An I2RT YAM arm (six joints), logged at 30 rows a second.
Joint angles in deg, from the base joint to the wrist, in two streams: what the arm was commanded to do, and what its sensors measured. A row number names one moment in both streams.
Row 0, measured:
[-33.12 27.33 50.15 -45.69 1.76 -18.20]
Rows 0 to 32, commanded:
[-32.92 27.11 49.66 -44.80 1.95 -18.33]
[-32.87 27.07 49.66 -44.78 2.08 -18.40]
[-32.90 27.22 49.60 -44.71 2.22 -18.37]
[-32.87 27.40 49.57 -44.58 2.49 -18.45]
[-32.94 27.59 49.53 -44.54 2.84 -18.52]
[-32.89 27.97 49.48 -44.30 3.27 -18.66]
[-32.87 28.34 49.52 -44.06 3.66 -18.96]
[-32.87 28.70 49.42 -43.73 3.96 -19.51]
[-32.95 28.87 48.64 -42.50 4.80 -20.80]
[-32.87 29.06 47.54 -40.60 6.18 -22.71]
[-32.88 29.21 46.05 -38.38 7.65 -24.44]
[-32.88 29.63 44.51 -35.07 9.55 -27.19]
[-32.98 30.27 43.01 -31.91 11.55 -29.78]
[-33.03 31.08 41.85 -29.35 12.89 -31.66]
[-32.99 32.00 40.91 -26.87 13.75 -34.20]
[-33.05 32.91 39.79 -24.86 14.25 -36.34]
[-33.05 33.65 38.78 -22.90 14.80 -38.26]
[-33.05 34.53 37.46 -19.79 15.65 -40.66]
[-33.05 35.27 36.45 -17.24 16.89 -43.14]
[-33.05 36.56 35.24 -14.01 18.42 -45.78]
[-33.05 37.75 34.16 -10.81 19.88 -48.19]
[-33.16 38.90 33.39 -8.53 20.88 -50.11]
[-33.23 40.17 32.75 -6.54 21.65 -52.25]
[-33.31 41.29 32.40 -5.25 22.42 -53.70]
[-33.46 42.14 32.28 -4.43 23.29 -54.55]
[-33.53 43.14 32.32 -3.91 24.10 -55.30]
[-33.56 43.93 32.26 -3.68 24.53 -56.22]
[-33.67 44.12 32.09 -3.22 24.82 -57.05]
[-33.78 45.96 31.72 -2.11 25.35 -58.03]
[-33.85 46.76 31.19 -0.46 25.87 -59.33]
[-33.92 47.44 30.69 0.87 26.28 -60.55]
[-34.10 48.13 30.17 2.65 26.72 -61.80]
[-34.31 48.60 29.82 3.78 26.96 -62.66]
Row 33, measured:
[-33.78 47.62 31.33 -3.01 24.53 -57.10]
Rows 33 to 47, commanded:
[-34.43 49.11 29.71 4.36 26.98 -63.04]
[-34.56 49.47 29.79 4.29 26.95 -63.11]
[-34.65 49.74 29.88 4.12 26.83 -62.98]
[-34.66 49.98 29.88 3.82 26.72 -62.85]
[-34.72 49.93 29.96 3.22 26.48 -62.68]
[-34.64 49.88 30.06 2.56 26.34 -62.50]
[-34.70 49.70 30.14 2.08 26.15 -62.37]
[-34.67 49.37 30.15 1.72 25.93 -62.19]
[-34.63 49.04 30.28 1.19 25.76 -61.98]
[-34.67 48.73 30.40 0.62 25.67 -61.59]
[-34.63 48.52 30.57 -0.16 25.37 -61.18]
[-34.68 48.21 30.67 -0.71 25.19 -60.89]
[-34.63 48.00 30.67 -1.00 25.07 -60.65]
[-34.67 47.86 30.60 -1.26 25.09 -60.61]
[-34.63 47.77 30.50 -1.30 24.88 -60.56]
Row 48, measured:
[-34.33 48.71 30.30 -0.78 25.45 -60.88]
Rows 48 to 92, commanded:
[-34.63 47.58 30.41 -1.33 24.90 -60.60]
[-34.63 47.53 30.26 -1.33 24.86 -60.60]
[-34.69 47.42 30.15 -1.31 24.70 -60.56]
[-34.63 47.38 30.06 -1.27 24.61 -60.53]
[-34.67 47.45 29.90 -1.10 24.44 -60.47]
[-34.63 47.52 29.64 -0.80 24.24 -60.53]
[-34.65 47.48 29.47 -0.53 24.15 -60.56]
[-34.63 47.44 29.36 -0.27 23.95 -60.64]
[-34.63 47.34 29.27 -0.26 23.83 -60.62]
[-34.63 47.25 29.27 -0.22 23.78 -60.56]
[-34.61 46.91 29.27 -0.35 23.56 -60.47]
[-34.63 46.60 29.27 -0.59 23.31 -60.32]
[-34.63 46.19 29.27 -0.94 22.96 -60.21]
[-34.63 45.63 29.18 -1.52 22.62 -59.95]
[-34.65 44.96 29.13 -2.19 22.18 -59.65]
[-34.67 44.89 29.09 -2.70 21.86 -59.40]
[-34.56 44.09 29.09 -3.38 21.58 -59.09]
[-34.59 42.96 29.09 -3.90 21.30 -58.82]
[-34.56 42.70 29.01 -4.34 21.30 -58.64]
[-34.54 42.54 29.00 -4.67 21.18 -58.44]
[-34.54 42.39 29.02 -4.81 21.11 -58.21]
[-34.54 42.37 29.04 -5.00 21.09 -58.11]
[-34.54 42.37 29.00 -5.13 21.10 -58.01]
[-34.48 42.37 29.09 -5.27 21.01 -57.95]
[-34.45 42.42 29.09 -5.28 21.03 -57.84]
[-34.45 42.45 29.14 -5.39 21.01 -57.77]
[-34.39 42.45 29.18 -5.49 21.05 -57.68]
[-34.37 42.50 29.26 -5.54 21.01 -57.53]
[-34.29 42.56 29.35 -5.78 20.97 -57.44]
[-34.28 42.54 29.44 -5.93 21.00 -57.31]
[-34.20 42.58 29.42 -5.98 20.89 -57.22]
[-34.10 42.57 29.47 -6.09 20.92 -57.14]
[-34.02 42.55 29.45 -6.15 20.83 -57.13]
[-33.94 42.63 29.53 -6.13 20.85 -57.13]
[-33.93 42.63 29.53 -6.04 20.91 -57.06]
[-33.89 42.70 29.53 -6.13 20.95 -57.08]
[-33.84 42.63 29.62 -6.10 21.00 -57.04]
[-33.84 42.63 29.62 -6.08 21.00 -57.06]
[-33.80 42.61 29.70 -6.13 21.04 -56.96]
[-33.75 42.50 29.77 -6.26 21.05 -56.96]
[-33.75 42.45 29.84 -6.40 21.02 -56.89]
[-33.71 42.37 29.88 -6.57 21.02 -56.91]
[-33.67 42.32 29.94 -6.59 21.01 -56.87]
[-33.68 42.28 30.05 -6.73 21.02 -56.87]
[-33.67 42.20 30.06 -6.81 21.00 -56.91]
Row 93, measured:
[-34.13 42.89 29.50 -6.63 21.54 -57.49]
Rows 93 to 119, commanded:
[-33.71 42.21 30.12 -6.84 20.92 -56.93]
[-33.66 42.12 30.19 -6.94 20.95 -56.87]
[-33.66 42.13 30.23 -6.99 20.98 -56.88]
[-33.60 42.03 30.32 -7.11 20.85 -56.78]
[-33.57 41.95 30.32 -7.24 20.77 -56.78]
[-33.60 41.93 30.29 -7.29 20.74 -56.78]
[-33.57 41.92 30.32 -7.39 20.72 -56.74]
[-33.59 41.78 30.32 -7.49 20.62 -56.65]
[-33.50 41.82 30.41 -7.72 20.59 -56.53]
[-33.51 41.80 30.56 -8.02 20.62 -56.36]
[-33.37 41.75 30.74 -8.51 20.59 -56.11]
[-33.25 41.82 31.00 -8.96 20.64 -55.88]
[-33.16 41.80 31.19 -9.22 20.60 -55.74]
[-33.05 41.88 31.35 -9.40 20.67 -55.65]
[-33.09 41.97 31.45 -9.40 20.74 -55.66]
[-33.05 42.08 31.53 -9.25 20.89 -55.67]
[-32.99 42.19 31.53 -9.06 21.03 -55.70]
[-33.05 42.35 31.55 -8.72 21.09 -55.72]
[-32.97 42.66 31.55 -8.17 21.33 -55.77]
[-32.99 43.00 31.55 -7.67 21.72 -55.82]
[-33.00 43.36 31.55 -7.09 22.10 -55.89]
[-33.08 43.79 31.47 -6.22 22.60 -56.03]
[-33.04 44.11 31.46 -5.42 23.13 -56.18]
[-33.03 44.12 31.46 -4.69 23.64 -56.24]
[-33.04 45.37 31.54 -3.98 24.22 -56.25]
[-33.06 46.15 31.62 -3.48 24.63 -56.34]
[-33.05 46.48 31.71 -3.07 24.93 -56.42]
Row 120, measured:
[-33.39 45.54 29.78 -6.31 23.29 -56.55]
